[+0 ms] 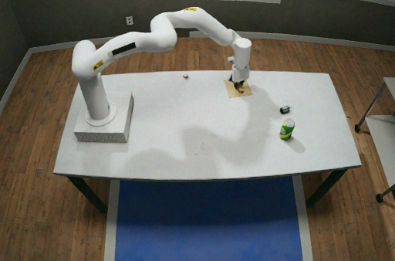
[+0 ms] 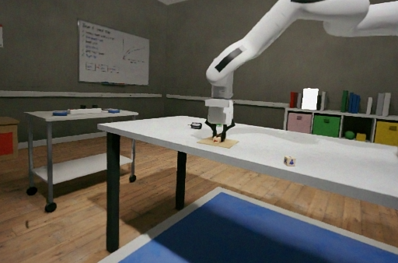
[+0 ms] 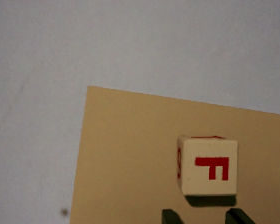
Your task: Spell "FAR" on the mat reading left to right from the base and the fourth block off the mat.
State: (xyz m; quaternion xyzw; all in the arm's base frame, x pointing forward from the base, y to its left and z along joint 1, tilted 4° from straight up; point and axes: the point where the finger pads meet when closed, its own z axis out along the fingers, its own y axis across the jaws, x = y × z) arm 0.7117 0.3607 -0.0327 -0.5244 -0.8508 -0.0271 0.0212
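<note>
Right now my hand is 30 mm above the tan mat. The rest, counted from my hand: green soda can 310 mm to the right, 270 mm ahead, 30 mm above; then small black object 290 mm ahead, 130 mm to the right, 10 mm below.
</note>
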